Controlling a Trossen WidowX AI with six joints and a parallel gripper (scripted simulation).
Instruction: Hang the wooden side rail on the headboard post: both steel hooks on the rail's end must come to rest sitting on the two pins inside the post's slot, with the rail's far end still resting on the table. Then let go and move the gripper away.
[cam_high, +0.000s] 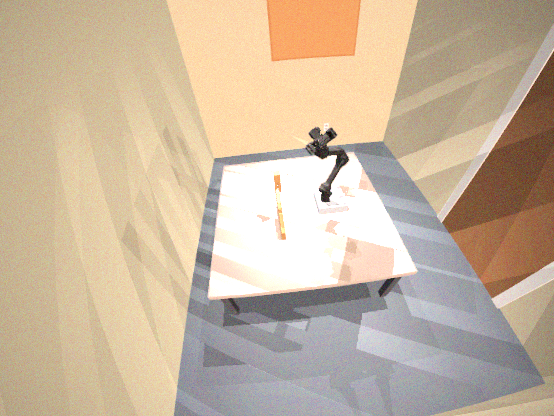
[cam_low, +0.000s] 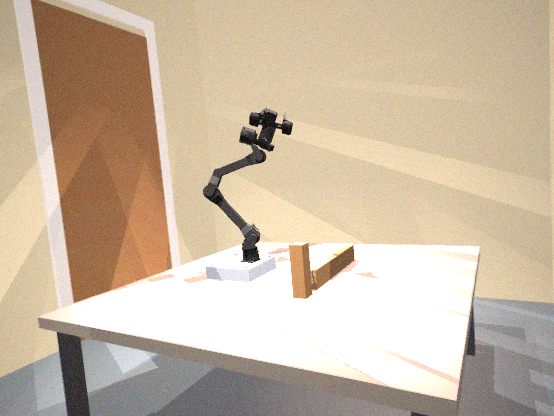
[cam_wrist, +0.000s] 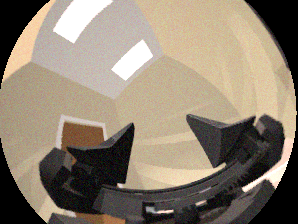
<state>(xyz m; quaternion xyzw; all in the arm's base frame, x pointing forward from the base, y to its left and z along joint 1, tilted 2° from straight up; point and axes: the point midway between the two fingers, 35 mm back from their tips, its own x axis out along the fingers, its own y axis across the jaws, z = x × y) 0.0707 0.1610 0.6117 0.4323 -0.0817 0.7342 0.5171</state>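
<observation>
My gripper tip is now 610 mm above the wooden headboard post, 360 mm to the left of it and 290 mm short of it.
</observation>
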